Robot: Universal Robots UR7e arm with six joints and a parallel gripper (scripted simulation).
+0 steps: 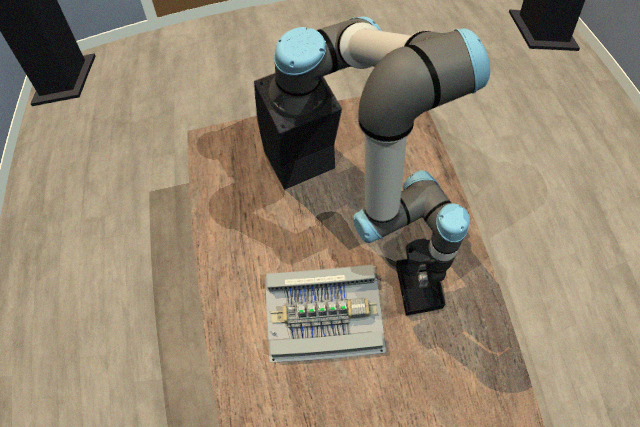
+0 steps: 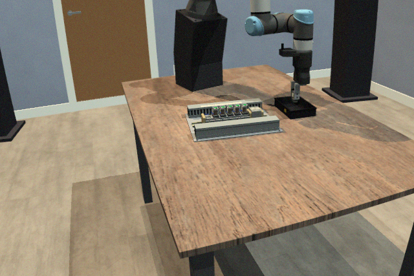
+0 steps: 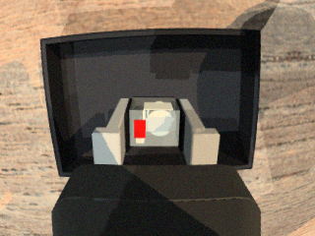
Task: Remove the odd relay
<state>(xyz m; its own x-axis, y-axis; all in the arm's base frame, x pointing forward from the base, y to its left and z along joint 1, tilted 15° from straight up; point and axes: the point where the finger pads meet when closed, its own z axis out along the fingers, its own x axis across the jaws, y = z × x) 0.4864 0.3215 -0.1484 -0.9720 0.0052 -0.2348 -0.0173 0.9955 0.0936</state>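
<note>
Now: the black parts tray 60 mm below my hand. From my hand the other things lie so: grey relay panel (280 mm to the right, 60 mm ahead, 50 mm below).
</note>
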